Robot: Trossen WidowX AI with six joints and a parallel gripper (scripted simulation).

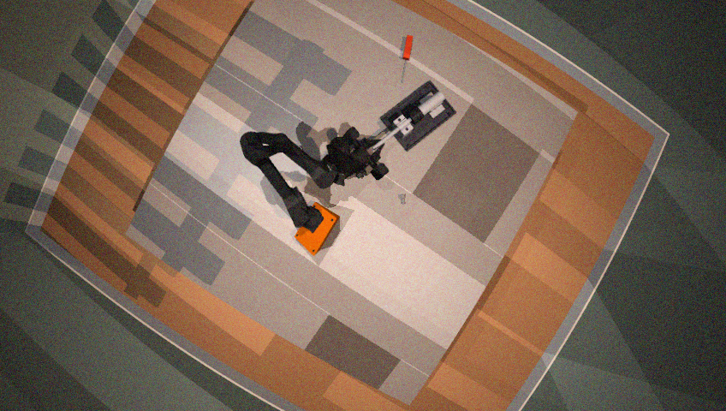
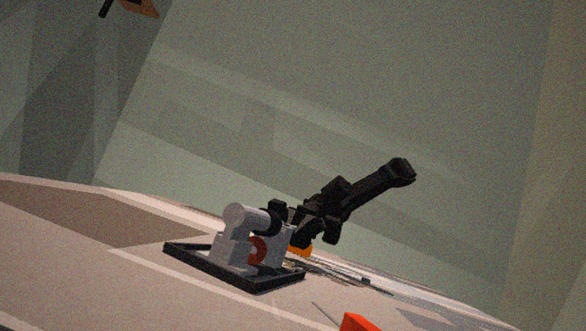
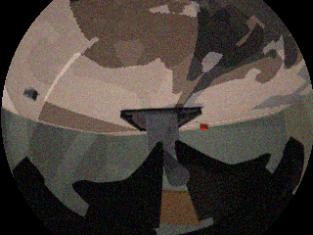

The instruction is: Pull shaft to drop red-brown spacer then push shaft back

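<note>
My gripper tip is 6 cm short of the light shaft, 1 cm to the left of it and 2 cm below it. From my gripper tip the other things lie so: small grey piece: 11 cm behind, 17 cm to the right, 6 cm below; dark spacer: 15 cm ahead, 4 cm to the right, 2 cm above; red-brown spacer: 15 cm ahead, 4 cm to the right, 3 cm below.
</note>
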